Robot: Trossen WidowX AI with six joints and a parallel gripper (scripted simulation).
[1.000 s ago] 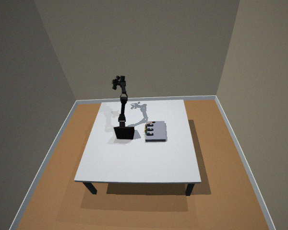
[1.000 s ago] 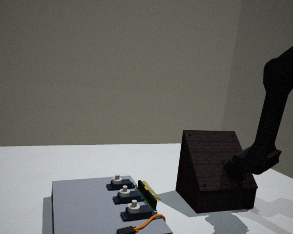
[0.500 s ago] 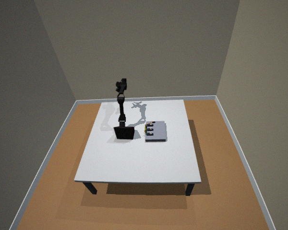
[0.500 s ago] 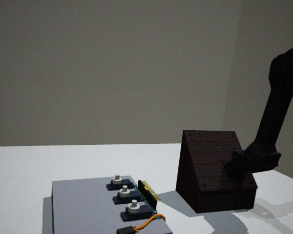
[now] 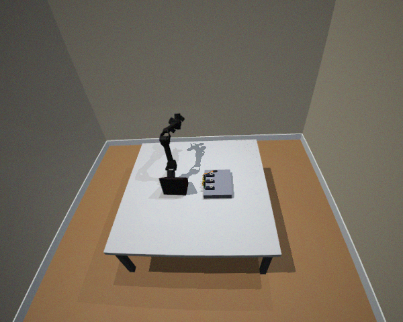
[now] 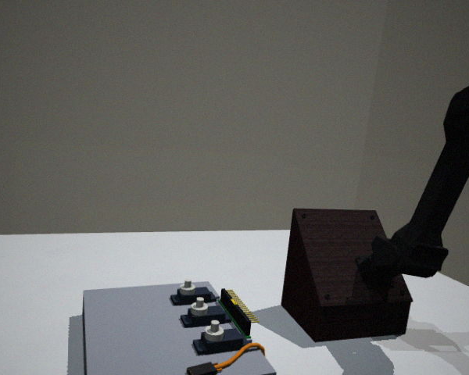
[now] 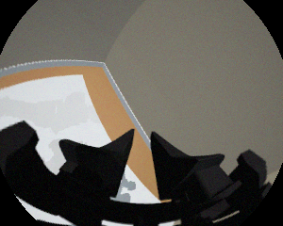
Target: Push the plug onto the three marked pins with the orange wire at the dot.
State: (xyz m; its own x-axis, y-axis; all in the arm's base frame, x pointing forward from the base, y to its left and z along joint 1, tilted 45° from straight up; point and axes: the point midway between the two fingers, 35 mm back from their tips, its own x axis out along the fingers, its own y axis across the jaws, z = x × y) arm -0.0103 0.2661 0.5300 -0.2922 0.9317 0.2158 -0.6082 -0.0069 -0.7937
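Right now my gripper tip is 310 mm short of the yellow band, 590 mm to the left of it and 210 mm above it. Round my gripper tip: grey printed holder: 460 mm ahead, 580 mm to the right, 260 mm below.
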